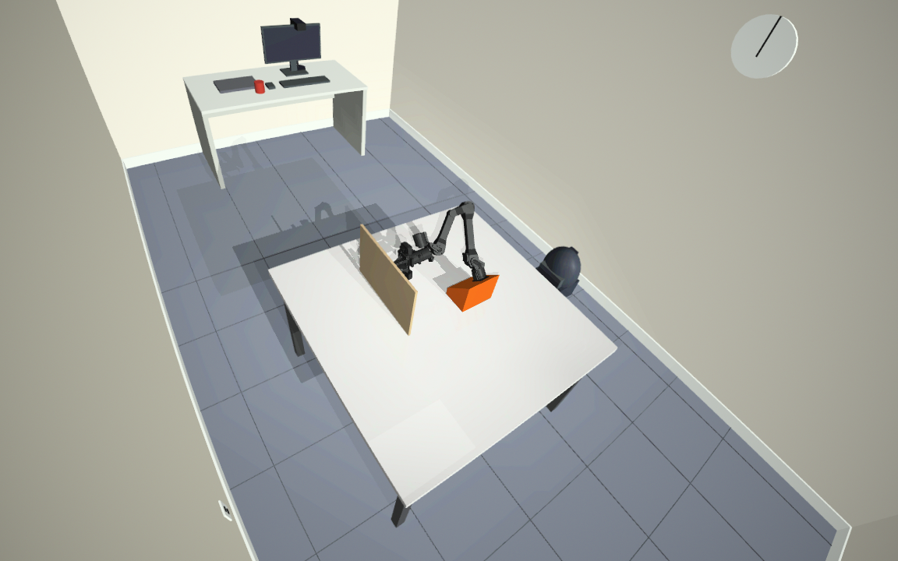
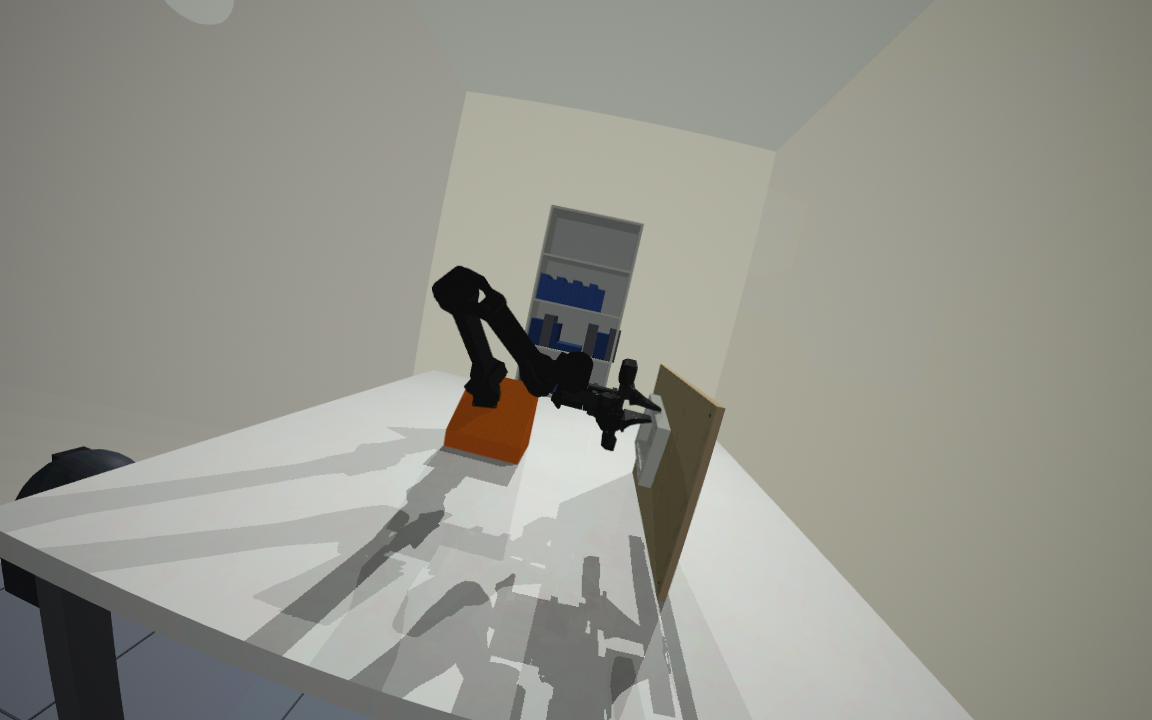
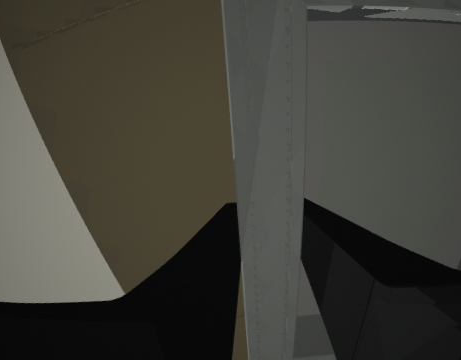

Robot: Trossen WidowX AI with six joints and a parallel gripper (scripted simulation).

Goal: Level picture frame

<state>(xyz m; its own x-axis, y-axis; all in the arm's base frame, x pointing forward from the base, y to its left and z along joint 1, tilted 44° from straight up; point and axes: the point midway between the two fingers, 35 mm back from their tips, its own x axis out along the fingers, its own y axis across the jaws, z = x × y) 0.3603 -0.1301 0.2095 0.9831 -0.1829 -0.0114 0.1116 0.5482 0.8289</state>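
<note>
The pale grey picture frame is 50 mm below my gripper tip, 10 mm to the left of it and 10 mm ahead of it. Round my gripper tip: wall panel: 70 mm below, 20 mm ahead.
</note>
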